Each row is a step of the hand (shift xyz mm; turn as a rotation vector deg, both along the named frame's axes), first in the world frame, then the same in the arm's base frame.
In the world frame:
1: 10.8 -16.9 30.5 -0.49 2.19 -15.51
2: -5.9 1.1 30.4 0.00 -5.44 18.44
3: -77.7 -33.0 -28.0 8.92 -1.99 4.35
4: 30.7 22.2 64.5 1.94 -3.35 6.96
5: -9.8 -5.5 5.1 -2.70 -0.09 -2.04
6: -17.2 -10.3 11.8 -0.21 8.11 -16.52
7: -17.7 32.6 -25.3 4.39 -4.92 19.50
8: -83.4 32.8 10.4 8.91 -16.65 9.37
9: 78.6 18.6 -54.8 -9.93 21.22 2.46
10: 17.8 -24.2 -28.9 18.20 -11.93 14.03
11: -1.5 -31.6 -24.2 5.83 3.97 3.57
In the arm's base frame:
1: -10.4 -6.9 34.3 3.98 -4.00 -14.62
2: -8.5 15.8 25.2 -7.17 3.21 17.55
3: -70.9 16.4 -51.2 3.76 -5.37 7.71
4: 25.2 19.7 67.6 -2.35 -0.90 7.56
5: -11.4 4.4 1.6 -1.51 0.89 -2.90
6: -21.0 8.3 5.5 8.62 -0.55 -16.25
7: 16.2 23.8 -34.4 -4.05 1.17 20.15
8: -33.9 78.9 -27.5 -7.72 -13.42 14.31
9: 75.6 -57.7 -21.9 8.25 21.59 -4.56
10: -0.5 -38.5 -16.0 1.09 -14.37 21.51
11: -19.6 -29.5 -18.2 6.14 0.33 4.97

